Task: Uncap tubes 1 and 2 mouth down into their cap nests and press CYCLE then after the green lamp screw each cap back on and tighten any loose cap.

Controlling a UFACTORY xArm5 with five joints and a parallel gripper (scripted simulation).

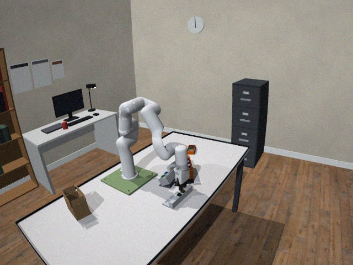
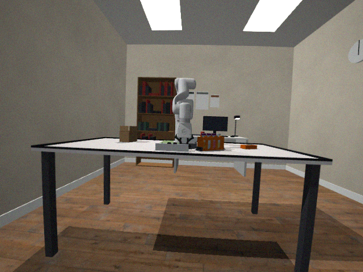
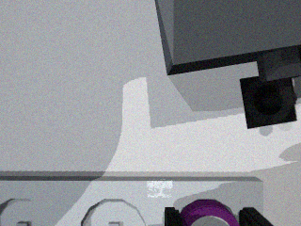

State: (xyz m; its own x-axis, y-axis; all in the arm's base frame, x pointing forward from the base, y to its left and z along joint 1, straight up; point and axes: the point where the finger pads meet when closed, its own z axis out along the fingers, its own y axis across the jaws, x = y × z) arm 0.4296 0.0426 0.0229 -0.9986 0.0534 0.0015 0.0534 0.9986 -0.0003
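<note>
Now: the purple cap marked 1 20 mm below my hand. The rest, counted from my hand: grey key housing: 140 mm behind, 30 mm to the left, 20 mm above; cap 4: 140 mm to the left, 80 mm above, 30 mm behind; green ready key: 160 mm behind, 30 mm above, 10 mm to the left.
</note>
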